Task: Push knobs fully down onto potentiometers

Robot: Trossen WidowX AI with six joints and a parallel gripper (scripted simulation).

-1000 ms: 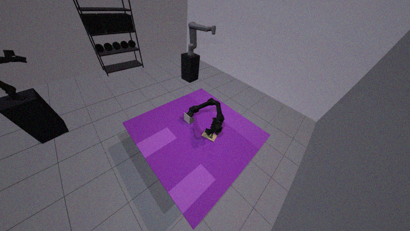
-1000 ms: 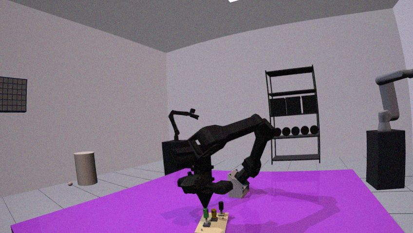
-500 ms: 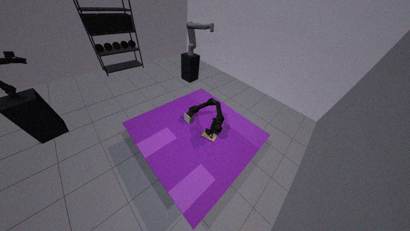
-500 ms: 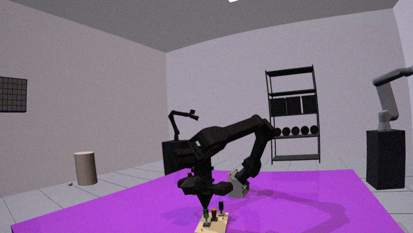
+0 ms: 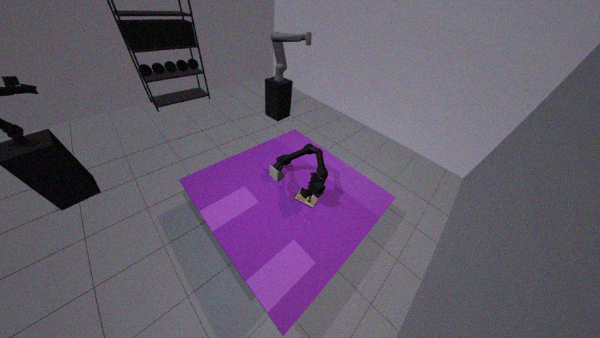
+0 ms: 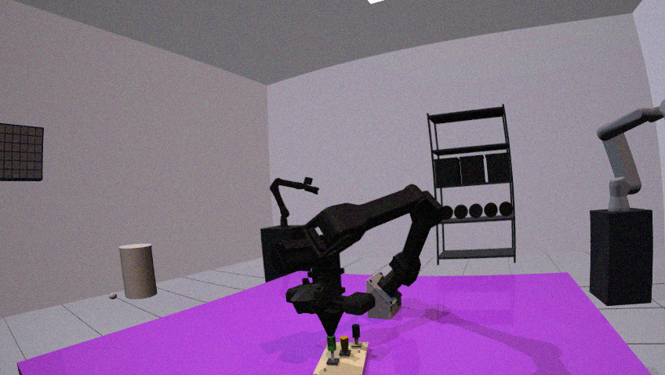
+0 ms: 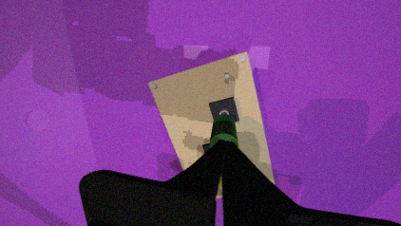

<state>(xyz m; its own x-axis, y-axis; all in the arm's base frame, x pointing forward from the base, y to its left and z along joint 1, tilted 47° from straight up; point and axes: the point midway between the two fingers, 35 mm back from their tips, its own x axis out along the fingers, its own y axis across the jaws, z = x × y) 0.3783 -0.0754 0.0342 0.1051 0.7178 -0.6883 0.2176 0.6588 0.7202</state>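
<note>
The orange knob lies 4 cm behind my gripper tip, 1 cm to the left of it and 4 cm below it. From my gripper tip the other things lie so: green knob 2 cm below.
</note>
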